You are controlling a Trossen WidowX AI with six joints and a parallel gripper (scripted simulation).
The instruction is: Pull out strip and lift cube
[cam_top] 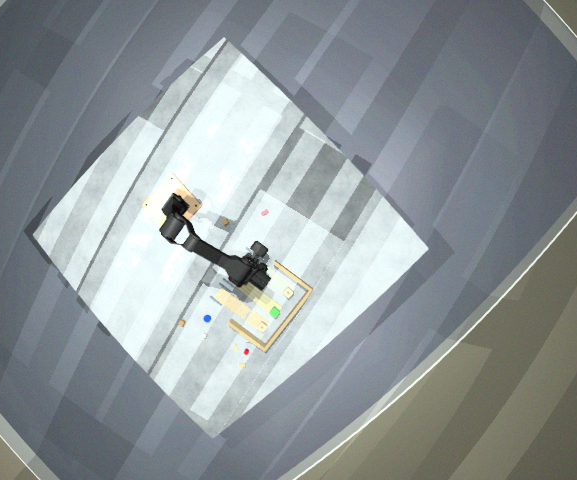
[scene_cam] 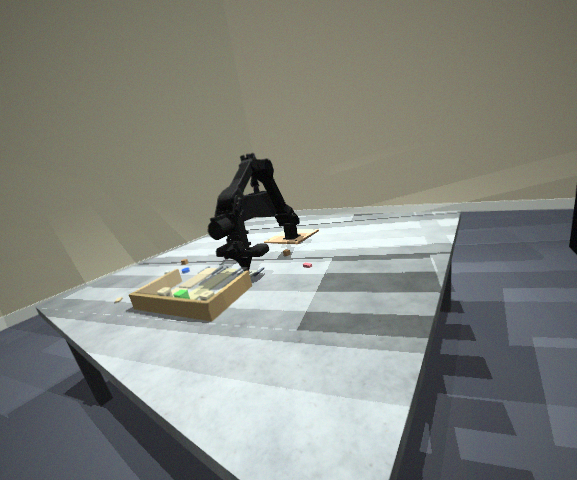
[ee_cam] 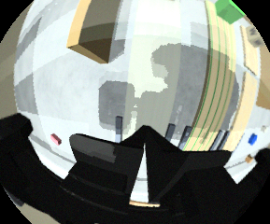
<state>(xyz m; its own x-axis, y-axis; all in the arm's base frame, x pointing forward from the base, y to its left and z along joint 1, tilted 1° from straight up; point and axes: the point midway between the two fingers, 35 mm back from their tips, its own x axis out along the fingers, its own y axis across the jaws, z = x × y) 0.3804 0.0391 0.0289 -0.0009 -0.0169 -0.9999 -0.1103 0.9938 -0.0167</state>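
My gripper tip is now 9 cm short of the pale strip and 1 cm to the right of it. The rest, counted from my gripper tip: blue disc (3 cm ahead, 31 cm to the right); red piece (24 cm ahead, 30 cm to the right); pink block (10 cm behind, 19 cm to the left).
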